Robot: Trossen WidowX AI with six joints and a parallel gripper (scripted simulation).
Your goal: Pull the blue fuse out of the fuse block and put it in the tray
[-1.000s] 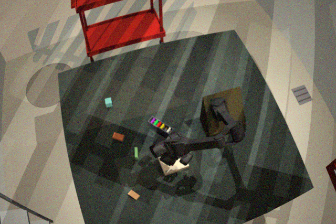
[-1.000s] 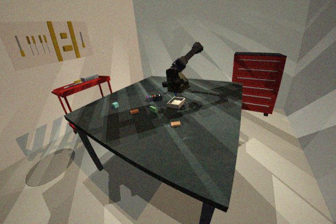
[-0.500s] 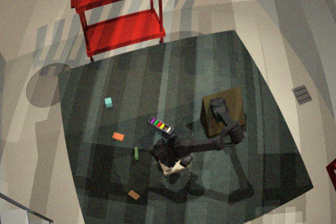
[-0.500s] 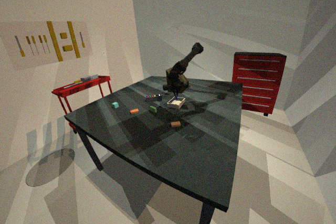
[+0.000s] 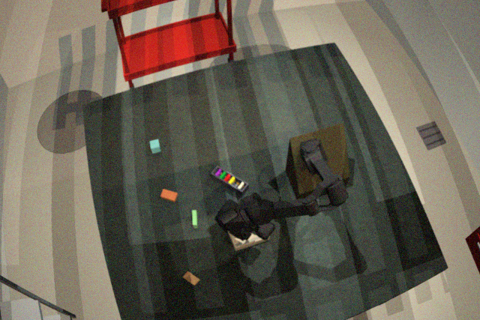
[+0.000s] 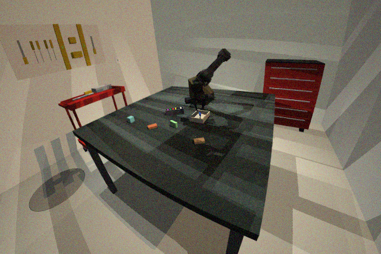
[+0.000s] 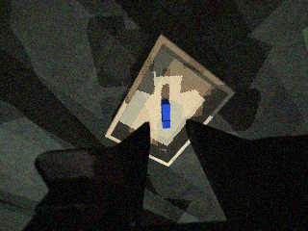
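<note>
My gripper tip is 3 cm above the blue fuse. Round my gripper tip: tray (5 cm below); green block (17 cm ahead, 10 cm to the right, 4 cm below); cyan cube (45 cm to the right, 27 cm ahead, 4 cm below).
</note>
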